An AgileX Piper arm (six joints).
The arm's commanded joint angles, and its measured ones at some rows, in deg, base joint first. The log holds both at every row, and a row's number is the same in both.
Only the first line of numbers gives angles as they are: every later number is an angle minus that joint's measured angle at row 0.
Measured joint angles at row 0:
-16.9, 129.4, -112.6, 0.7, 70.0, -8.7
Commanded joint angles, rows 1 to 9:
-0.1, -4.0, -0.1, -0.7, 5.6, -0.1
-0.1, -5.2, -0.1, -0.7, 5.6, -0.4
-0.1, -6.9, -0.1, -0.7, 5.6, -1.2
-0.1, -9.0, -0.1, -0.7, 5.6, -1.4
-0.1, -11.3, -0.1, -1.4, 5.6, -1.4
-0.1, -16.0, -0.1, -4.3, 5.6, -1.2
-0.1, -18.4, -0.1, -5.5, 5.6, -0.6
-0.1, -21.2, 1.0, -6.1, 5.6, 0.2
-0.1, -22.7, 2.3, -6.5, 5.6, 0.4
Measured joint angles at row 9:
0.0, -20.4, 1.0, -5.5, 0.0, -0.1
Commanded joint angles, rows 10 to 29:
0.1, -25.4, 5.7, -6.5, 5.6, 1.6
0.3, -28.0, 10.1, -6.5, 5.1, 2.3
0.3, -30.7, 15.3, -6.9, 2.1, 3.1
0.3, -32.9, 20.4, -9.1, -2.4, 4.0
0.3, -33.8, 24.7, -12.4, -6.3, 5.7
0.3, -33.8, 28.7, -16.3, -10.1, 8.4
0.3, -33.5, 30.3, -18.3, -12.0, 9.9
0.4, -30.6, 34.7, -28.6, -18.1, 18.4
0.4, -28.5, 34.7, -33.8, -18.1, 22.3
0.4, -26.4, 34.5, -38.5, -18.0, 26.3
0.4, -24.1, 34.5, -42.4, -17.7, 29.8
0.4, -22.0, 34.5, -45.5, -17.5, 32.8
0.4, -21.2, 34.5, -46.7, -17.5, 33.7
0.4, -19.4, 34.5, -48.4, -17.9, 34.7
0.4, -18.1, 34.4, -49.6, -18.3, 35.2
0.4, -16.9, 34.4, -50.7, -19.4, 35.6
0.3, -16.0, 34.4, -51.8, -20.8, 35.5
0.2, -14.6, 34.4, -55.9, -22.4, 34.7
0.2, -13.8, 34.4, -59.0, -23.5, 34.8
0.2, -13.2, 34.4, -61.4, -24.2, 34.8
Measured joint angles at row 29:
0.5, -13.9, 34.3, -56.7, -22.9, 35.0
